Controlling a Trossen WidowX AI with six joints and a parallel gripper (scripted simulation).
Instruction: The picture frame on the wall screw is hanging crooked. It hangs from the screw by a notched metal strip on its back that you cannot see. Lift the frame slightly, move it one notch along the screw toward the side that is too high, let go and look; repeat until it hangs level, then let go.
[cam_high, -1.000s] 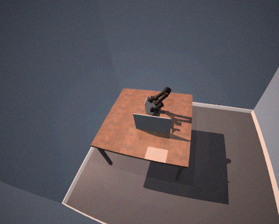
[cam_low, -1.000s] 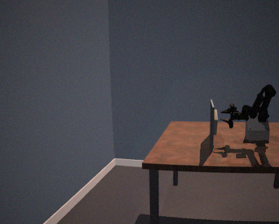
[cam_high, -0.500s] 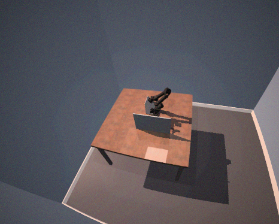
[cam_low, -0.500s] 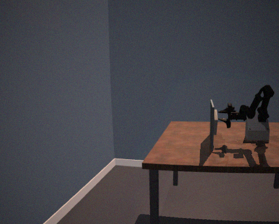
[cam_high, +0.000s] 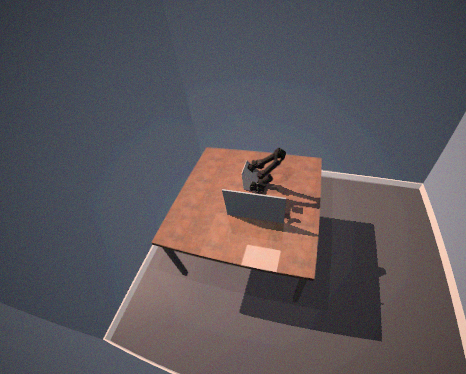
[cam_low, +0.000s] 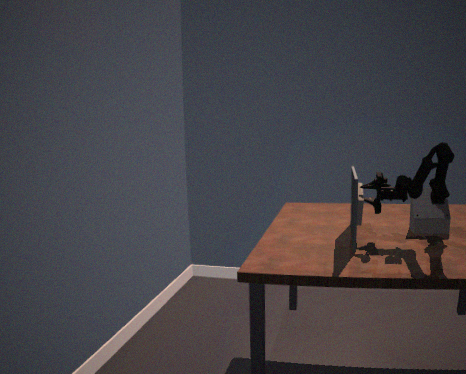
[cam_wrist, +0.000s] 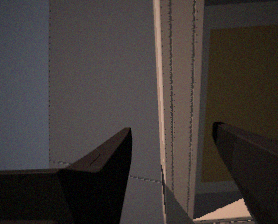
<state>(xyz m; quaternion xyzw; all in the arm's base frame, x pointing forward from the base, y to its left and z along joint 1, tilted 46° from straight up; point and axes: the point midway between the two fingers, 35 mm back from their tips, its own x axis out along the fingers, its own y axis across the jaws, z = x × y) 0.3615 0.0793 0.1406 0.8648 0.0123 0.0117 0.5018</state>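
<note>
The picture frame lies 50 mm below my gripper tip, 20 mm to the right of it and 10 mm ahead of it. Also, from my gripper tip: grey wall panel (60 mm below, 20 mm to the right, 20 mm ahead).
</note>
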